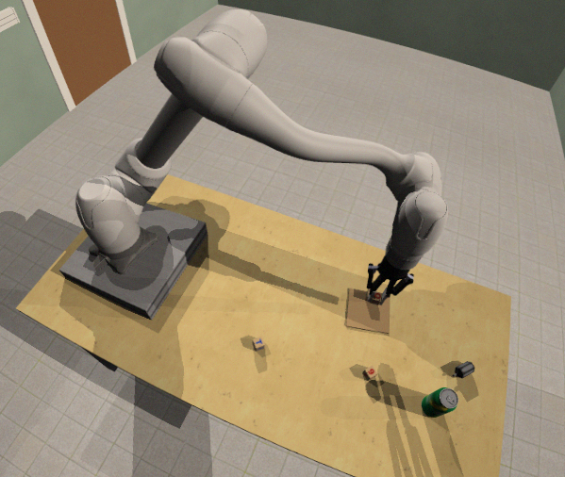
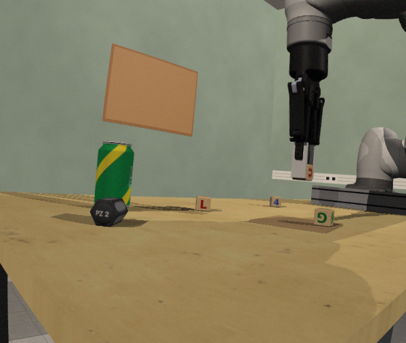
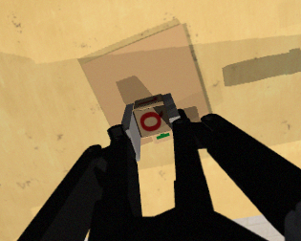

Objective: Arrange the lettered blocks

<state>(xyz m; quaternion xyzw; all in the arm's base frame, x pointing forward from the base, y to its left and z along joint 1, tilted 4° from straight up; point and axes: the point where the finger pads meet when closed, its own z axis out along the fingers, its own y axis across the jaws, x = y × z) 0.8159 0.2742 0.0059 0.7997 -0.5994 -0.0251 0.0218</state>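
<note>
Right now the brown mat is 12 cm below my hand. From my hand the other things lie so: yellow can: 30 cm ahead, 18 cm to the right, 6 cm below; then T block: 24 cm behind, 29 cm to the right, 10 cm below.
</note>
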